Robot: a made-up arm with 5 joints.
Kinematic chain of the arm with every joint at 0, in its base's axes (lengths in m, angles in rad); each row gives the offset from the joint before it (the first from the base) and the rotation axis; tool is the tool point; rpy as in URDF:
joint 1: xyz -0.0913 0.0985 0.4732 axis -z
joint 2: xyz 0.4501 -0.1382 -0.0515 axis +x
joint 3: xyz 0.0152 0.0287 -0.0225 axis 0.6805 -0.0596 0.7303
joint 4: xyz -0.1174 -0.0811 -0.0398 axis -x
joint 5: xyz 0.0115 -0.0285 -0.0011 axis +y
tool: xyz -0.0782 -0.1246 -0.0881 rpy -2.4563 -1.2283 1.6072
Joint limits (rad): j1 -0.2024..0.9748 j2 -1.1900..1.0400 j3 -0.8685..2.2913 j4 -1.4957..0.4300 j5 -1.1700..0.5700
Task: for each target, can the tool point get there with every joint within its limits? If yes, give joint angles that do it. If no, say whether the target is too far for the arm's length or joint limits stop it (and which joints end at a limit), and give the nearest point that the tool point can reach.
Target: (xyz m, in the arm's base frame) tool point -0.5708 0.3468 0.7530
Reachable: no: joint limits stop it (at a limit: joint 1, joint 2, joint 5) | nearest point -0.1606 -0.1396 0.4992 | short by 0.685 m
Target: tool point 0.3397 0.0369 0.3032
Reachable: yes | joints 0.4521 0.6029 1.6841 -0.7321 -1.0016
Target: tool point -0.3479 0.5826 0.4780
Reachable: no: joint limits stop it (at a limit: joint 1, joint 2, joint 3) | nearest point 0.1948 0.3065 0.4098 | short by 0.613 m
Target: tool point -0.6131 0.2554 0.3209
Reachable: no: joint limits stop it (at a limit: joint 1, joint 3, joint 5) | nearest point -0.1825 -0.1427 0.3861 | short by 0.590 m
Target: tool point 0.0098 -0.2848 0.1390
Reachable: yes | joints 0.7201 0.2722 0.4103 -0.4234 0.1781
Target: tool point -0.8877 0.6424 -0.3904
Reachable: no: too far | nearest point -0.1357 -0.1578 0.2620 | short by 1.277 m
